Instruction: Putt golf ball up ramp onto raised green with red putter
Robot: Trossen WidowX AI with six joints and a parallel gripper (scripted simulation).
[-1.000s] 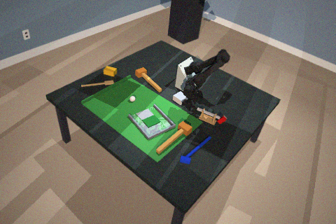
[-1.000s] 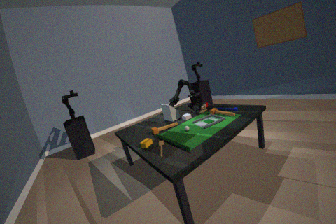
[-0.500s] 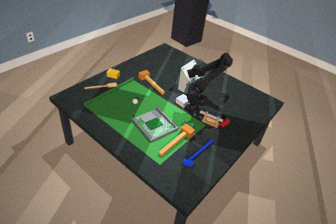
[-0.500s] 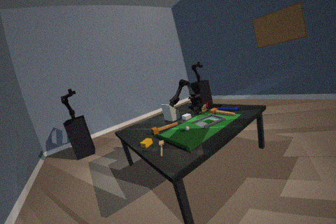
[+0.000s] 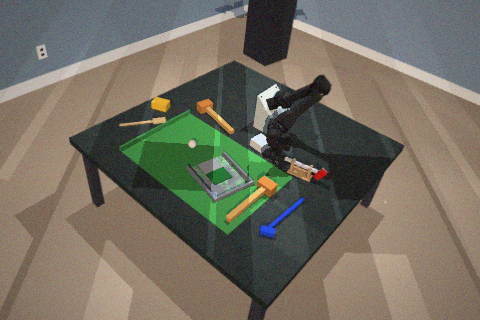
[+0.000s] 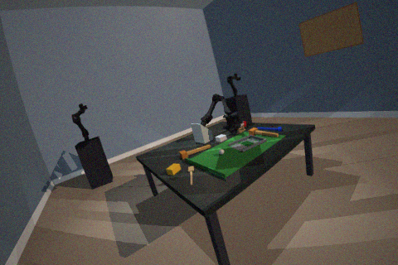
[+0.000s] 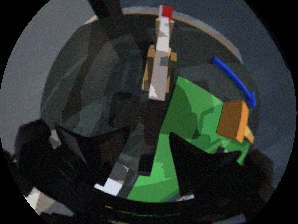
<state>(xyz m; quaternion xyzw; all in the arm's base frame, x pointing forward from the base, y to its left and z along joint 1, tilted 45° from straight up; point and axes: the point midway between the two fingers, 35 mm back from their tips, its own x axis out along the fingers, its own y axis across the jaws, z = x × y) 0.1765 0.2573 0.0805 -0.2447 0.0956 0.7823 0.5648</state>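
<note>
Now: the red putter 10 cm to the left of my gripper tip, 4 cm behind it and 3 cm above it. Also, from my gripper tip: wooden stand: 12 cm to the left, 4 cm behind; white block: 15 cm to the right, 3 cm behind, 1 cm below; blue putter: 26 cm to the left, 23 cm ahead, 2 cm below.
</note>
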